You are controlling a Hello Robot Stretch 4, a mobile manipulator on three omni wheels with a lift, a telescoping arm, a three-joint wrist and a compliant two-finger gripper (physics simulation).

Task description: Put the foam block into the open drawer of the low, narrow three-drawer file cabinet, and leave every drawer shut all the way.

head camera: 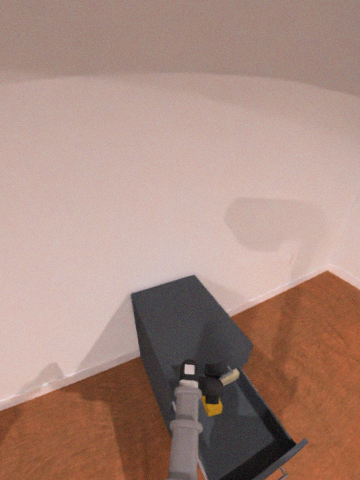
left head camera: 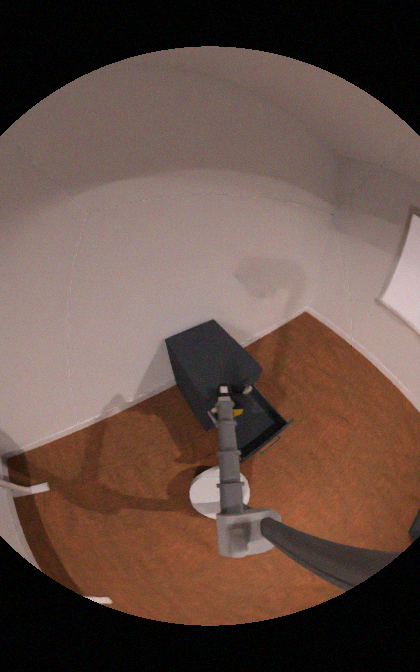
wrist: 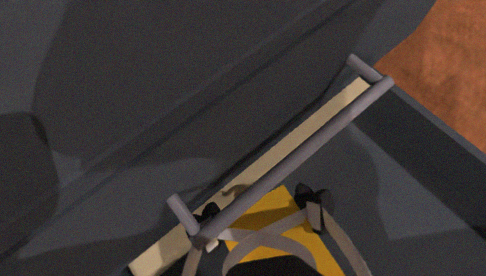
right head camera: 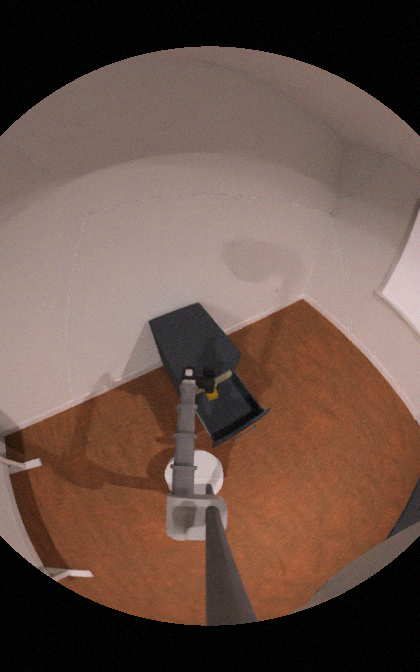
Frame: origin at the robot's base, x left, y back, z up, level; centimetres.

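Where they show: gripper, fingertip midpoint: point(wrist: 258, 209).
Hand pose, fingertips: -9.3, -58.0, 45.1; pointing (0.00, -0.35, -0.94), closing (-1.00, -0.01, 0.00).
Observation:
After its pixels a point has its place, as x, y, z.
The yellow foam block point(head camera: 214, 408) @(-11.2, -49.7, 50.7) point(left head camera: 237, 412) point(right head camera: 212, 395) point(wrist: 272, 207) @(-10.3, -57.4, 49.3) is between the two fingers of my gripper point(wrist: 258, 209) @(-9.3, -58.0, 45.1), which is shut on it. In the views from above, block and gripper are over the rear left part of the open drawer point(head camera: 292, 451) @(-40.5, -37.8, 46.9) point(right head camera: 250, 423); their height above its bottom is unclear. The dark grey file cabinet point(head camera: 175, 320) @(8.3, -84.0, 61.8) point(left head camera: 210, 350) point(right head camera: 192, 335) stands against the wall. In the wrist view, the bar handle point(wrist: 300, 156) @(-12.3, -59.6, 54.1) of the drawer above crosses in front of the block's edge and the left finger. Contact there cannot be told.
A cream bar point(head camera: 230, 376) @(-20.6, -68.5, 41.5) point(right head camera: 224, 378) point(wrist: 300, 136) @(-15.5, -65.7, 41.4) lies across the drawer's back. The telescoping arm point(head camera: 186, 425) @(-0.2, -31.2, 86.3) point(left head camera: 228, 445) passes left of the drawer. A white round object point(left head camera: 202, 492) point(right head camera: 210, 467) is on the floor below the arm. White legs show at the far left.

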